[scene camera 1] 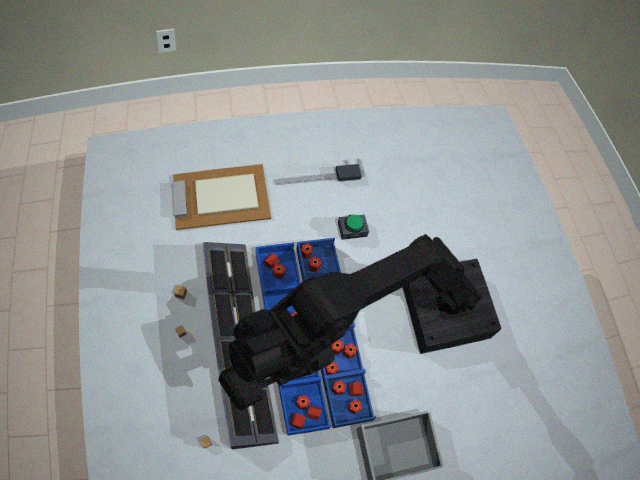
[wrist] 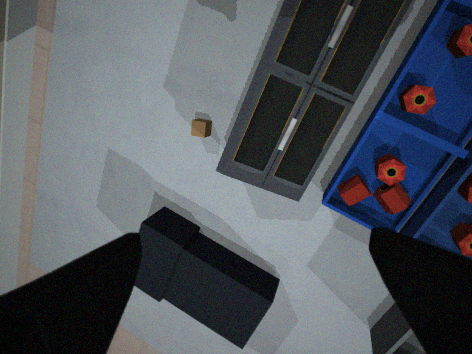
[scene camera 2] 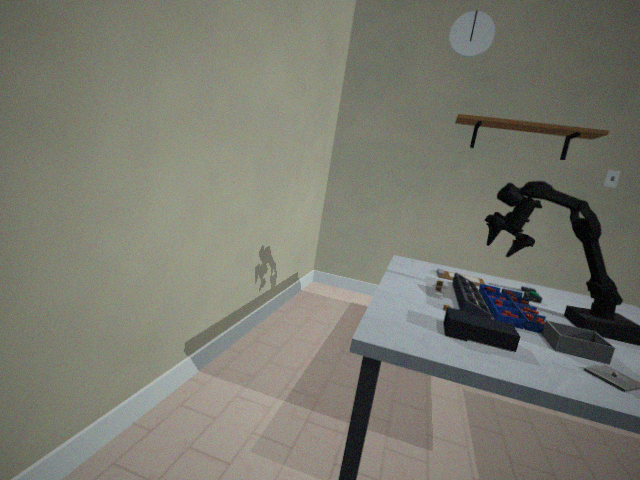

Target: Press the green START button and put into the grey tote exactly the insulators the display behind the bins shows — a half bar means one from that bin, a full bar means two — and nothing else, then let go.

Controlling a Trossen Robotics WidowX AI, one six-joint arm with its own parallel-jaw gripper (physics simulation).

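My gripper (scene camera 2: 498, 249) (wrist: 256, 241) is open and empty, high above the table; in scene camera 1 the arm hides it. The green START button (scene camera 1: 354, 222) sits on a dark box beyond the bins. The blue bins (scene camera 1: 276, 298) (wrist: 425, 136) stand in two rows; the arm covers the middle ones. Red insulators (scene camera 1: 302, 401) (wrist: 391, 170) lie in them, some upright, some on their sides. The display (scene camera 1: 211, 320) (wrist: 237, 170) has dark, orange-edged cells with short white strips between them; the arm covers part. The grey tote (scene camera 1: 433, 444) (scene camera 2: 578, 343) shows no insulator in scene camera 1.
A black block (scene camera 2: 480, 328) (wrist: 215, 285) lies near the display's end. Small wooden cubes (scene camera 1: 179, 291) (wrist: 201, 128) lie beyond the display. A clipboard (scene camera 1: 263, 206) and a caliper (scene camera 1: 348, 172) lie past the bins. A flat plate (scene camera 2: 612, 377) lies near the tote.
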